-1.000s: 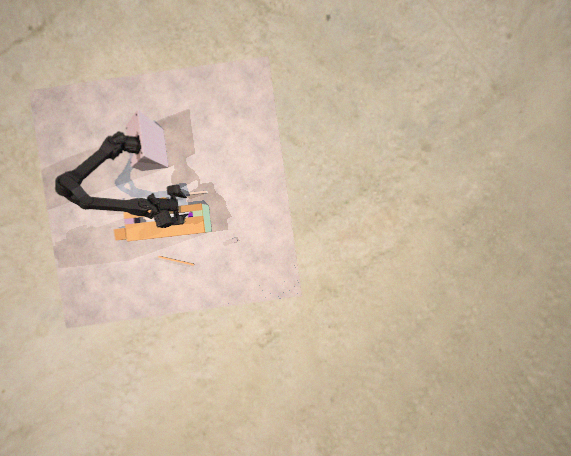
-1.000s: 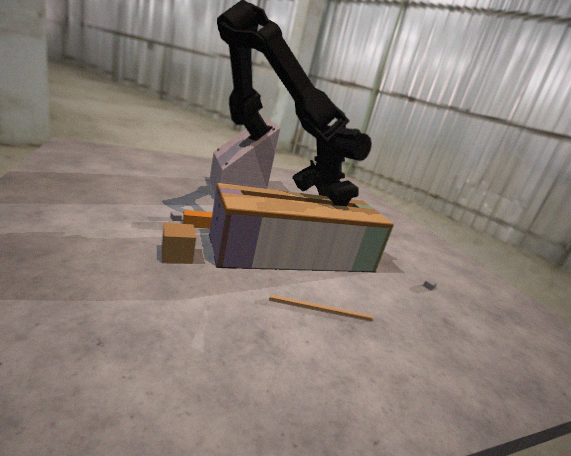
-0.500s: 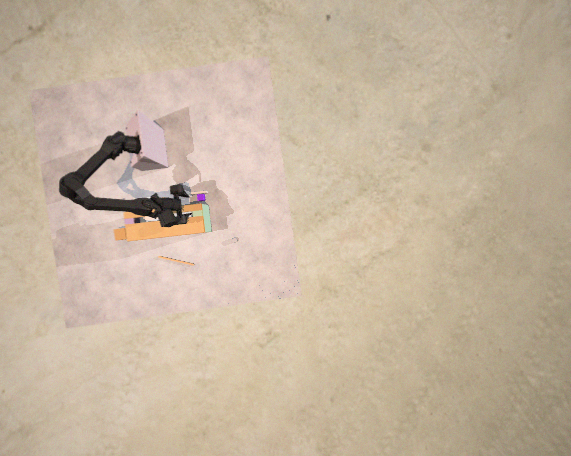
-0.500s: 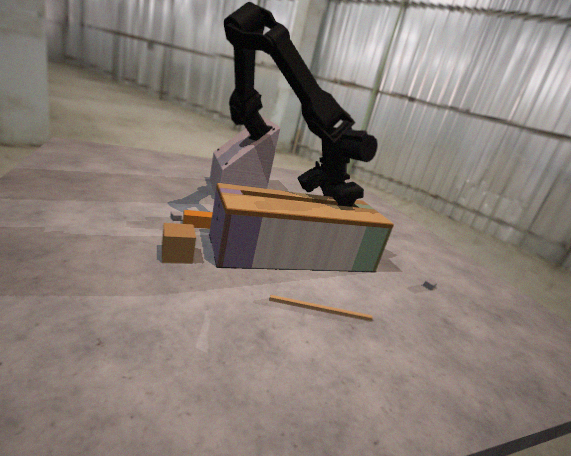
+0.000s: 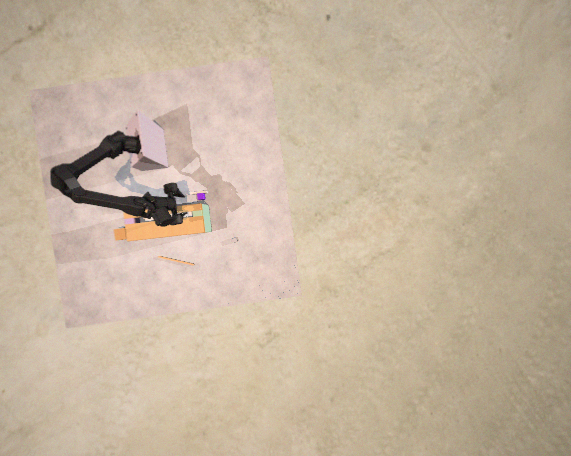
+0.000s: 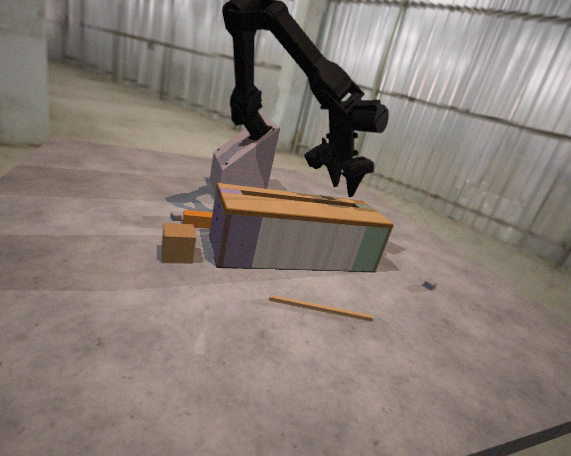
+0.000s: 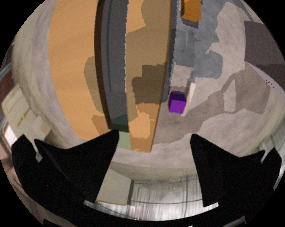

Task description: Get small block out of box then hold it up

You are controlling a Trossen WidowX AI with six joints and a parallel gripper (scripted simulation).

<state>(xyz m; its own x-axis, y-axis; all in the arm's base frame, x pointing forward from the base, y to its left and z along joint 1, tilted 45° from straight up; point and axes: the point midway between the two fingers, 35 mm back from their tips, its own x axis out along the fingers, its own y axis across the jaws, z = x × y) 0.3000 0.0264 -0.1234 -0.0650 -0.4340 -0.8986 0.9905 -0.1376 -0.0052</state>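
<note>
Right now the purple block is 13 cm below my gripper tip, 5 cm to the left of it and 4 cm behind it. Round my gripper tip: clear-fronted box (13 cm to the right, 8 cm below, 1 cm ahead); orange bar (25 cm to the right, 13 cm below, 9 cm behind); thin orange stick (25 cm ahead, 18 cm to the right, 14 cm below).
</note>
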